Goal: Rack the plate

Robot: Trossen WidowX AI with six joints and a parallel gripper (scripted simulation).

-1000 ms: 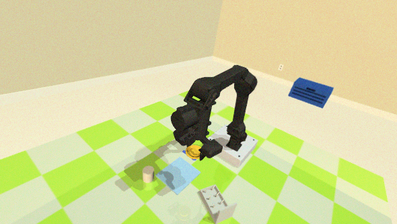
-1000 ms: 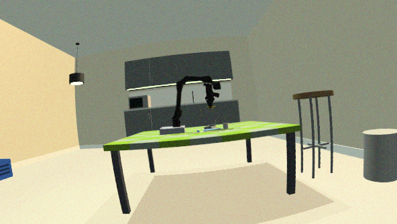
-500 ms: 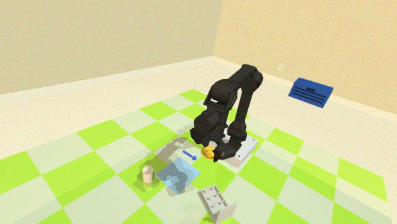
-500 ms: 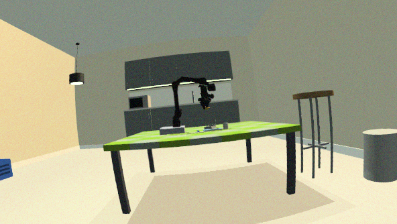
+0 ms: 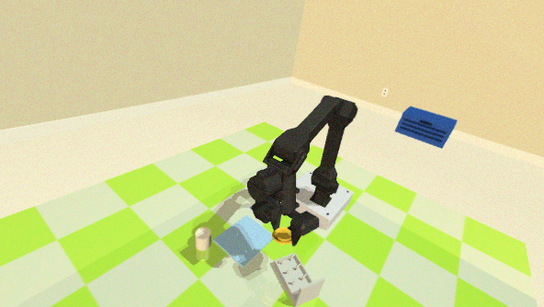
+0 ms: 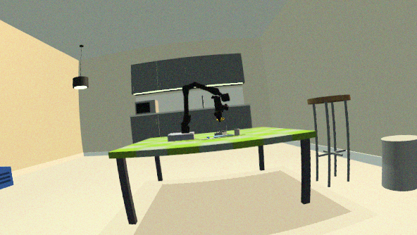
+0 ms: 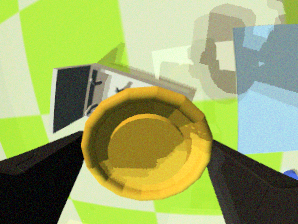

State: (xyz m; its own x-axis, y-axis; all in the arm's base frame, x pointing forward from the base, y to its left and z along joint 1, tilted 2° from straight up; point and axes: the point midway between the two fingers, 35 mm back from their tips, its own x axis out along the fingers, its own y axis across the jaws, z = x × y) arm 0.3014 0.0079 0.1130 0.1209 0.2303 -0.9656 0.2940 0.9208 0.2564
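Now: gripper tip 10 cm above the grey dish rack and 6 cm to the right of it. Round my gripper tip: yellow plate: 1 cm above; blue spoon: 16 cm to the right, 14 cm behind, 12 cm below; light blue mat: 14 cm to the right, 12 cm below, 2 cm behind.
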